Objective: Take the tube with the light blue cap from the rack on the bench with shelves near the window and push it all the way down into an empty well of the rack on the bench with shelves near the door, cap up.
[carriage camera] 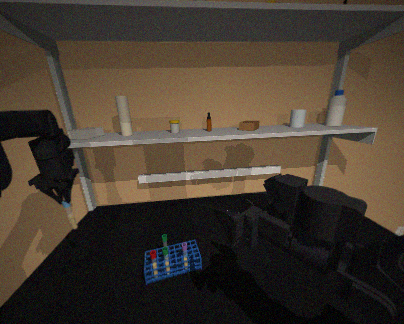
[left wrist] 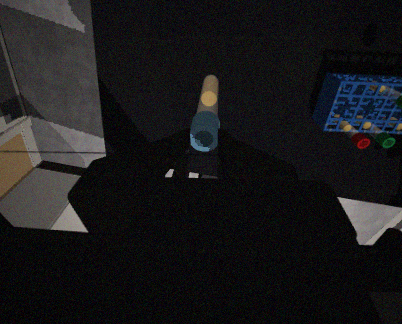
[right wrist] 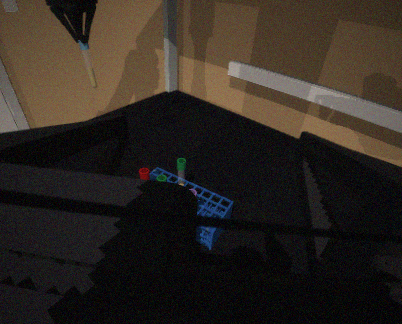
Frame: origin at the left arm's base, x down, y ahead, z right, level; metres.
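Seen in the pictures: left gripper, fingertip midpoint: point(carriage camera: 65, 203) point(left wrist: 204, 137) point(right wrist: 82, 42); right gripper, fingertip midpoint: point(carriage camera: 228, 202) point(right wrist: 211, 133).
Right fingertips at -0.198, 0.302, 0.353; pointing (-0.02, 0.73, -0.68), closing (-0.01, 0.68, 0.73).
Note:
Pixels of each thing's top centre, then the offset from my right fingertips to it, as dx, dy, dz. "spot": a spot on its surface instead. Level surfaces: height alone.
- tube with the light blue cap, top centre: point(left wrist: 205, 135) point(right wrist: 83, 39) point(carriage camera: 66, 200) +0.048, +0.093, -0.507
- red-capped tube at its top centre: point(right wrist: 144, 170) point(left wrist: 363, 143) point(carriage camera: 152, 252) +0.231, +0.073, -0.241
- shelf at its surface level: dx -0.106
- white cylinder at a spot on its surface: point(carriage camera: 123, 116) spot: -0.196, +0.421, -0.442
- yellow-lidded jar at a spot on its surface: point(carriage camera: 174, 127) spot: -0.134, +0.478, -0.222
- brown bottle at a spot on its surface: point(carriage camera: 209, 124) spot: -0.141, +0.509, -0.049
- blue-capped bottle at a spot on its surface: point(carriage camera: 336, 110) spot: -0.186, +0.579, +0.602
The tube with the light blue cap point(carriage camera: 71, 216) point(left wrist: 204, 127) point(right wrist: 89, 64) is held cap up, tilted, in the air at the left of the carriage view. My left gripper point(carriage camera: 65, 201) point(right wrist: 82, 42) is shut on it at the cap. A blue rack point(carriage camera: 145, 271) point(left wrist: 322, 107) point(right wrist: 230, 203) stands on the dark bench top, well to the right of and below that tube. It holds a red-capped tube point(carriage camera: 153, 255) point(left wrist: 363, 143) point(right wrist: 144, 173), two green-capped tubes and a purple-capped one, with empty wells among them. My right gripper point(right wrist: 211, 133) is open and empty, above the bench.
The right arm point(carriage camera: 325, 220) covers the right part of the bench. A shelf point(carriage camera: 220, 135) behind carries a white cylinder point(carriage camera: 123, 116), a yellow-lidded jar point(carriage camera: 174, 127), a brown bottle point(carriage camera: 209, 124), a box, a white cup and a blue-capped bottle point(carriage camera: 336, 110). A shelf post point(carriage camera: 85, 185) stands near the left gripper.

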